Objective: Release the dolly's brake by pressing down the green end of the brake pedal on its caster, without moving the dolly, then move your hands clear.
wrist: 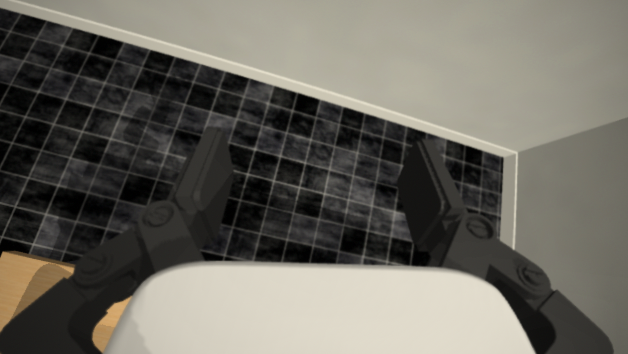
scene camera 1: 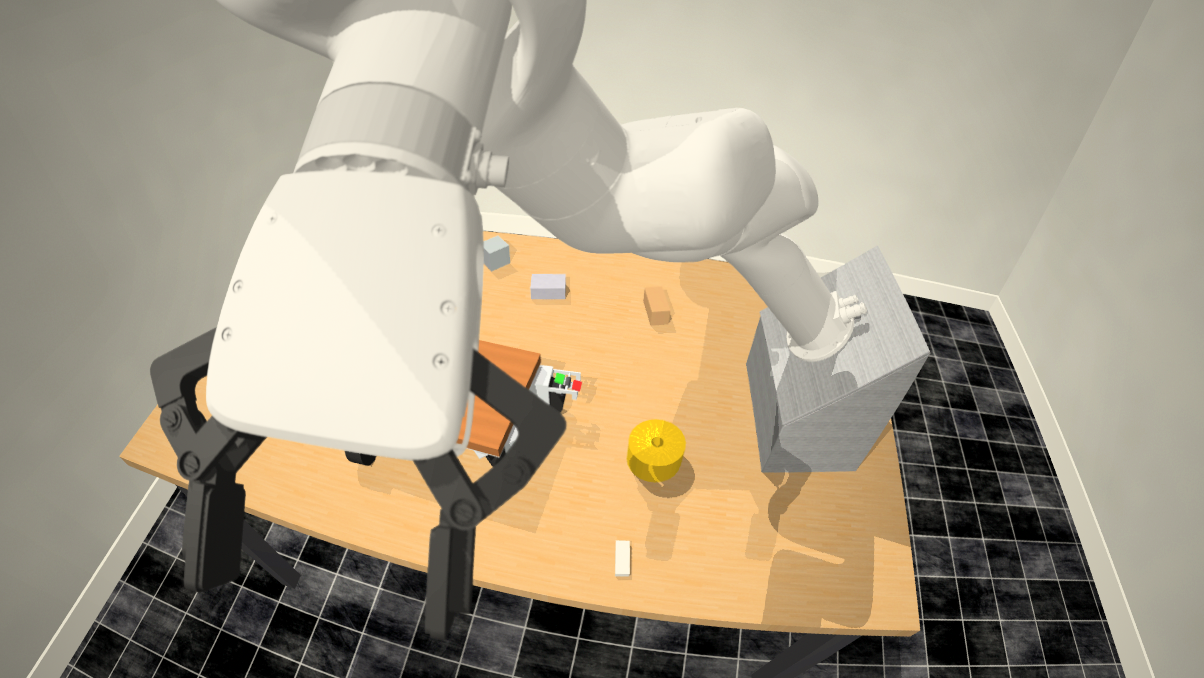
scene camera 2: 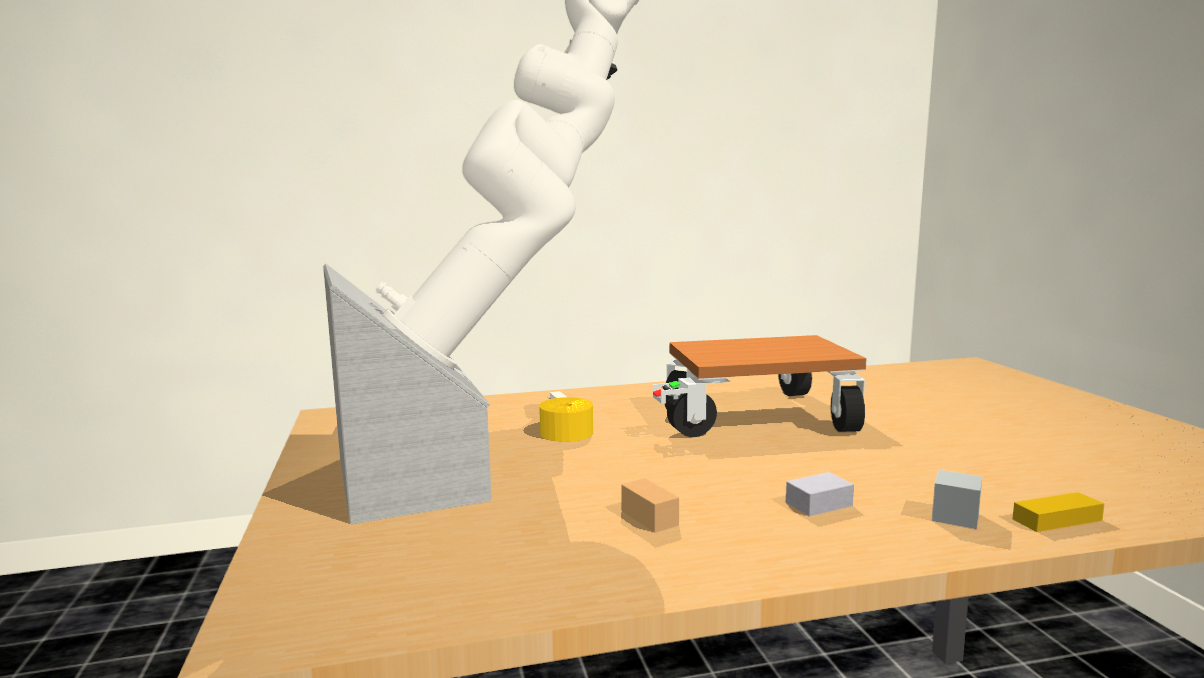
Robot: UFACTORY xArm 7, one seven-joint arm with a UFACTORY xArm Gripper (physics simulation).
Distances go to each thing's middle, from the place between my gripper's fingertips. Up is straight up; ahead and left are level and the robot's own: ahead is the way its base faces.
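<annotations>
My gripper is far to the left of the dolly [scene camera 2: 692, 412], far short of it and far above it. Counting from my hand, I find the lavender block [scene camera 2: 821, 493] 26 cm ahead, 86 cm to the right and 60 cm below. The tan block [scene camera 2: 657, 509] is 2 cm ahead of my hand, 87 cm to the right of it and 60 cm below it, while the yellow cylinder [scene camera 1: 656, 447] is a little behind my hand, far to the right of it and far below it.
</annotations>
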